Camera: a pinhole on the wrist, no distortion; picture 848 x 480 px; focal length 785.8 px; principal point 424.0 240.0 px. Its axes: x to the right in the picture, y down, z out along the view. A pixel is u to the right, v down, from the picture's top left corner.
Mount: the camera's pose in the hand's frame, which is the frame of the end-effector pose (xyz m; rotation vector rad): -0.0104 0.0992 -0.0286 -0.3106 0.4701 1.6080
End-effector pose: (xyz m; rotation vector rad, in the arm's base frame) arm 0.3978 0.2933 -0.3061 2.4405 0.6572 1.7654
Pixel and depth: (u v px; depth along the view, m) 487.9 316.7 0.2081
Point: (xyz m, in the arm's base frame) 0.5942 0.1242 -0.3095
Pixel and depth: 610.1 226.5 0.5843
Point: 0.9409 -0.0652 -0.2755
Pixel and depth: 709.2 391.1 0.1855
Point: 0.5604 0.0781 -0.3051
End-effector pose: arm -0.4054 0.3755 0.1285 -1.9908 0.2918 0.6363
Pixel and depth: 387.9 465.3 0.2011
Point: -0.5812 0.4215 -0.0405
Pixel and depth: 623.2 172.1 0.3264
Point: -0.5929 0.4064 -0.2170
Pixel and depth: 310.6 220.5 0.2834
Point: -0.5512 0.4884 -0.1216
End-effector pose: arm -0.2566 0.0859 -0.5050 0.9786 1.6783 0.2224
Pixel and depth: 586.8 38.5 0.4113
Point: 0.1660 0.3150 -0.4660
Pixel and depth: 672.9 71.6 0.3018
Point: 0.0618 0.2833 -0.4225
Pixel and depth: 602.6 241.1 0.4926
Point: 0.2588 0.2575 -0.3843
